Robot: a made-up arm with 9 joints. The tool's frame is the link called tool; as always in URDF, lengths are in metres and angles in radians. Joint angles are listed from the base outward.
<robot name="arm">
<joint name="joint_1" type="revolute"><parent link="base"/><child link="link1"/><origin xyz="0.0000 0.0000 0.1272" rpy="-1.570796 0.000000 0.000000"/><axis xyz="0 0 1"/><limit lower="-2.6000" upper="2.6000"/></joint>
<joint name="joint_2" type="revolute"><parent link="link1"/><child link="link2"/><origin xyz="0.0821 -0.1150 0.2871" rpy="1.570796 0.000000 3.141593"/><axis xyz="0 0 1"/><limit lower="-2.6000" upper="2.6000"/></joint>
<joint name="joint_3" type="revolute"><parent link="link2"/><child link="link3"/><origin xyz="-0.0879 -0.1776 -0.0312" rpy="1.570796 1.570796 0.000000"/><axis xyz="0 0 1"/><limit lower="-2.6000" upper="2.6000"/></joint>
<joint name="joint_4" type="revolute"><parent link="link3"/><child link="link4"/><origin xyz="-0.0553 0.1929 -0.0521" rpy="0.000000 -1.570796 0.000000"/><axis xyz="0 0 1"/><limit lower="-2.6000" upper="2.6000"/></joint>
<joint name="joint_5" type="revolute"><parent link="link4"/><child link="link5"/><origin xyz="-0.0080 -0.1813 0.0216" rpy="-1.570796 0.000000 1.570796"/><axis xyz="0 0 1"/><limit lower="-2.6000" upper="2.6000"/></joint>
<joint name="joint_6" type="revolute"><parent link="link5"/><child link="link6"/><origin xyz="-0.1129 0.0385 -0.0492" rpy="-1.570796 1.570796 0.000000"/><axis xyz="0 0 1"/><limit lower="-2.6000" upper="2.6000"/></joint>
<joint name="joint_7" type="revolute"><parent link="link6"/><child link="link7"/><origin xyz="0.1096 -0.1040 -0.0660" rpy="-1.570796 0.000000 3.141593"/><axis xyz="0 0 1"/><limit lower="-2.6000" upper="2.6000"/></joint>
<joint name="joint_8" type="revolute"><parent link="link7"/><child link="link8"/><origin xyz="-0.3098 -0.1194 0.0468" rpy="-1.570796 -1.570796 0.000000"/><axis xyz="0 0 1"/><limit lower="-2.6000" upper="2.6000"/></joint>
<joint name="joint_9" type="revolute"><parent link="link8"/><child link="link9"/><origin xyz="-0.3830 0.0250 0.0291" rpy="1.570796 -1.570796 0.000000"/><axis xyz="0 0 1"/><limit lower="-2.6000" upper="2.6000"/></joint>
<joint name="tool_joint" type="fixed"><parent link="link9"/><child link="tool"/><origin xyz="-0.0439 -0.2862 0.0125" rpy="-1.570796 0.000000 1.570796"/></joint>
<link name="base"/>
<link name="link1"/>
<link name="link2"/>
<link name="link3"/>
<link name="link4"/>
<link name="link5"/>
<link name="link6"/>
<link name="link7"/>
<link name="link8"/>
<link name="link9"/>
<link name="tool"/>
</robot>
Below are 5 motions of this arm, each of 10 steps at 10 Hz.
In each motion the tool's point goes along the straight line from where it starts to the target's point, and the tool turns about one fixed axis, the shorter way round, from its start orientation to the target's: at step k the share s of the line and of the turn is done. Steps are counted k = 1, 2, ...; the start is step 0. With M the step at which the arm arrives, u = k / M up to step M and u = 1 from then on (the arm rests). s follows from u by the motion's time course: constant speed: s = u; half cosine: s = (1 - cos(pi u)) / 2; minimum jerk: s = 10 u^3 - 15 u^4 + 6 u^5.
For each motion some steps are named. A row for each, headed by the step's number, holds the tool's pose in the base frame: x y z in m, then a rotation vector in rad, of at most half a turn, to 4 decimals.
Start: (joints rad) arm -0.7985 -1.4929 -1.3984 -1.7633 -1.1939 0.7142 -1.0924 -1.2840 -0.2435
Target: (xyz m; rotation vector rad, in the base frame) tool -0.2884 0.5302 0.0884 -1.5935 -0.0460 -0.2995
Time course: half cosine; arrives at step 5
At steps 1, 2, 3, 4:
1: -0.1881 0.5475 -0.0018 -1.7429 -0.5864 -1.3340
2: -0.2158 0.5427 0.0232 -1.7350 -0.4314 -1.0420
3: -0.2501 0.5368 0.0540 -1.6886 -0.2456 -0.6870
4: -0.2778 0.5320 0.0789 -1.6241 -0.1003 -0.4055

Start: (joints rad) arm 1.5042 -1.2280 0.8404 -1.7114 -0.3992 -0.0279 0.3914 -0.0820 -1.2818
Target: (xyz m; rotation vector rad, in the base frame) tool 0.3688 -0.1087 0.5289 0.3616 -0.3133 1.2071
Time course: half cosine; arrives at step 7
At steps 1, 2, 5, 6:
1: 0.4348 0.1383 0.3439 0.3533 -0.2264 1.8507
2: 0.4251 0.1023 0.3709 0.3562 -0.2413 1.7569
5: 0.3819 -0.0598 0.4923 0.3621 -0.2988 1.3347
6: 0.3722 -0.0958 0.5193 0.3618 -0.3096 1.2407

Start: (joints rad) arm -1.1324 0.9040 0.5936 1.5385 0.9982 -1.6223 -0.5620 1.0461 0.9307
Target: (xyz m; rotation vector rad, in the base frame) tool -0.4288 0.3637 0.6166 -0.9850 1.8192 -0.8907
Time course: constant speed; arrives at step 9
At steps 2, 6, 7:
2: -0.0648 0.4185 0.3843 -0.4645 -2.5028 1.6847
6: -0.2728 0.3872 0.5171 -0.4671 2.2634 -1.2996
7: -0.3248 0.3794 0.5502 -0.6577 2.1267 -1.1659

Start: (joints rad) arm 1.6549 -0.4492 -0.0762 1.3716 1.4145 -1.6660 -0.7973 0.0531 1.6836
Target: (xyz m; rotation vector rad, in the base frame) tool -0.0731 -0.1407 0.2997 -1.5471 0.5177 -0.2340
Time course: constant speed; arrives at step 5
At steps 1, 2, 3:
1: 0.1156 0.0982 0.3817 -2.2733 0.6790 0.5129
2: 0.0685 0.0384 0.3612 -2.1051 0.6447 0.3077
3: 0.0213 -0.0213 0.3407 -1.9272 0.6061 0.1154

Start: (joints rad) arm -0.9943 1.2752 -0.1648 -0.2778 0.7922 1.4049 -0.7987 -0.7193 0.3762
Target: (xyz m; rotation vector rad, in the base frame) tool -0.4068 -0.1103 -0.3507 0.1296 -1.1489 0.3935
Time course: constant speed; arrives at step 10
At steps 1, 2, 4, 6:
1: 0.1957 0.0433 -0.1374 1.4464 -1.0598 1.3021
2: 0.1287 0.0263 -0.1611 1.2966 -1.0960 1.2056
4: -0.0051 -0.0079 -0.2085 0.9992 -1.1468 1.0084
6: -0.1390 -0.0420 -0.2559 0.7051 -1.1712 0.8067

